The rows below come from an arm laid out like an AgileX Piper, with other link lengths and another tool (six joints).
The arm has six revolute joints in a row. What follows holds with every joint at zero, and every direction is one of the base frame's. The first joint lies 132.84 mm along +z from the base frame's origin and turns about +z. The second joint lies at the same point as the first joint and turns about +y. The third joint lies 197.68 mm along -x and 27.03 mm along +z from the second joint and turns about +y. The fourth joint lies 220.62 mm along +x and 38.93 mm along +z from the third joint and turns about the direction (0.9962, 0, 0.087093). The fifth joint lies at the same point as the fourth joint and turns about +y. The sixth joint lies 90.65 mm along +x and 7.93 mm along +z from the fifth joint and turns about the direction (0.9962, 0, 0.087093). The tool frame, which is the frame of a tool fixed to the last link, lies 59.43 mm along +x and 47 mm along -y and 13.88 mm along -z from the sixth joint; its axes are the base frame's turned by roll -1.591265, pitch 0.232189 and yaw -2.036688 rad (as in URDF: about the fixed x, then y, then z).
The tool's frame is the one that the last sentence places.
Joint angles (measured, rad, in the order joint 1, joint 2, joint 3, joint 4, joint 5, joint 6), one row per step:
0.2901 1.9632 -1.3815 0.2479 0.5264 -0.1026
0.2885 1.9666 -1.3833 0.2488 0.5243 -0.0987
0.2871 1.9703 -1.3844 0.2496 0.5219 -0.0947
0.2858 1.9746 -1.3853 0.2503 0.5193 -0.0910
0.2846 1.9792 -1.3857 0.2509 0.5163 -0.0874
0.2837 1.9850 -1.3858 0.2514 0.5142 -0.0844
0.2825 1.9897 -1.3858 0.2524 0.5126 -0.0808
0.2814 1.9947 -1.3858 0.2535 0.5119 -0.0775
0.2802 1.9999 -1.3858 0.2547 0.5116 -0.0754
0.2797 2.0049 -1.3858 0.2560 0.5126 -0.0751
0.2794 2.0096 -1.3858 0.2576 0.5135 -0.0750
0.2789 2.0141 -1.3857 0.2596 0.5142 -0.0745
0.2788 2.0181 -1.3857 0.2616 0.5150 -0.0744
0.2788 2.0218 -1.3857 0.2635 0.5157 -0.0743
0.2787 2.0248 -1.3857 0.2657 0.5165 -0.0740
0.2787 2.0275 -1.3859 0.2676 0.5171 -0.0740
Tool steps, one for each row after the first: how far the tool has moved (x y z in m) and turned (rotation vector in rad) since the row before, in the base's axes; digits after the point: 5 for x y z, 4 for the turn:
0.00041 -0.00037 -0.00074 0.0025 0.0008 -0.0058
0.00026 -0.00035 -0.00102 0.0022 0.0015 -0.0057
0.00021 -0.00035 -0.00128 0.0018 0.0019 -0.0053
0.00013 -0.00036 -0.00149 0.0015 0.0022 -0.0052
-0.00013 -0.00032 -0.00205 0.0006 0.0044 -0.0041
-0.00019 -0.00037 -0.00173 0.0015 0.0042 -0.0051
-0.00033 -0.00034 -0.00189 0.0012 0.0053 -0.0046
-0.00036 -0.00040 -0.00196 0.0006 0.0055 -0.0036
-0.00051 -0.00017 -0.00193 -0.0003 0.0062 -0.0012
-0.00050 -0.00007 -0.00181 -0.0001 0.0058 -0.0010
-0.00051 -0.00010 -0.00176 0.0005 0.0057 -0.0018
-0.00048 0.00005 -0.00155 0.0005 0.0051 -0.0010
-0.00046 0.00009 -0.00143 0.0005 0.0047 -0.0009
-0.00043 0.00009 -0.00119 0.0010 0.0043 -0.0013
-0.00032 0.00012 -0.00100 0.0008 0.0034 -0.0009

